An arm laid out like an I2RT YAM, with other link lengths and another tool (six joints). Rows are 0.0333 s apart.
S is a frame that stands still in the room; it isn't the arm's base.
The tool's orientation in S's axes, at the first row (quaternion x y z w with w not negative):
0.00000 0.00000 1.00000 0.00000
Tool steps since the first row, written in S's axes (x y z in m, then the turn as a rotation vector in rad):
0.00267 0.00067 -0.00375 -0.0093 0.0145 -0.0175
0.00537 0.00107 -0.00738 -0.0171 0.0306 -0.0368
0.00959 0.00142 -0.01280 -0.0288 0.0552 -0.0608
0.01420 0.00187 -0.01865 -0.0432 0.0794 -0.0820
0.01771 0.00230 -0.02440 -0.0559 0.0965 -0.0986
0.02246 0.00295 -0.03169 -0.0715 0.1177 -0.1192
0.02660 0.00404 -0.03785 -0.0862 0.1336 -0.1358
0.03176 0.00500 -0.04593 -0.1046 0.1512 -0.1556
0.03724 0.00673 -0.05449 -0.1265 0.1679 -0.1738
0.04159 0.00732 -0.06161 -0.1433 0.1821 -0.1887
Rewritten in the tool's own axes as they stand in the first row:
-0.00267 -0.00067 -0.00375 0.0093 -0.0145 -0.0175
-0.00537 -0.00107 -0.00738 0.0171 -0.0306 -0.0368
-0.00959 -0.00142 -0.01280 0.0288 -0.0552 -0.0608
-0.01420 -0.00187 -0.01865 0.0432 -0.0794 -0.0820
-0.01771 -0.00230 -0.02440 0.0559 -0.0965 -0.0986
-0.02246 -0.00295 -0.03169 0.0715 -0.1177 -0.1192
-0.02660 -0.00404 -0.03785 0.0862 -0.1336 -0.1358
-0.03176 -0.00500 -0.04593 0.1046 -0.1512 -0.1556
-0.03724 -0.00673 -0.05449 0.1265 -0.1679 -0.1738
-0.04159 -0.00732 -0.06161 0.1433 -0.1821 -0.1887

